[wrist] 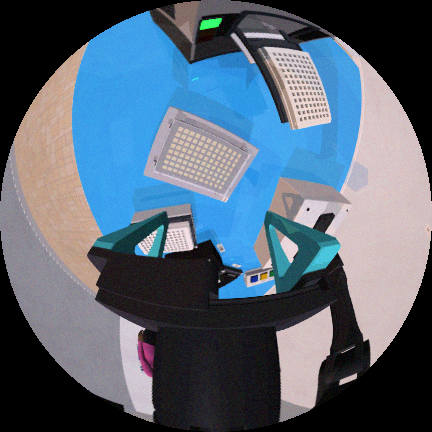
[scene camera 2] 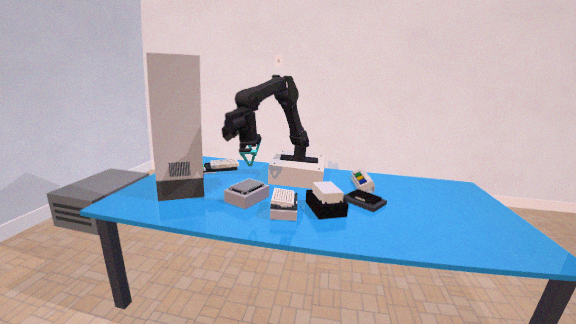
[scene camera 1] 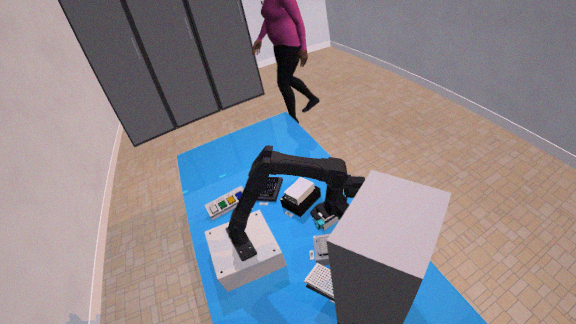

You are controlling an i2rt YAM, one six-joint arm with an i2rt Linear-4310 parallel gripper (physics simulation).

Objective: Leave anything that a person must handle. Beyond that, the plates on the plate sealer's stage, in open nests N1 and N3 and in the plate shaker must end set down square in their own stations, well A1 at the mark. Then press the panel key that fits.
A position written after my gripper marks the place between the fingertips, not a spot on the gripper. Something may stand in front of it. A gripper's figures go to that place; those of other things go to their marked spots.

Labels:
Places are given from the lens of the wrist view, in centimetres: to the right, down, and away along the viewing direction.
my gripper (wrist: 215, 216): 0, 0, 13
tall grey cabinet (wrist: 197, 37): -2, -21, 5

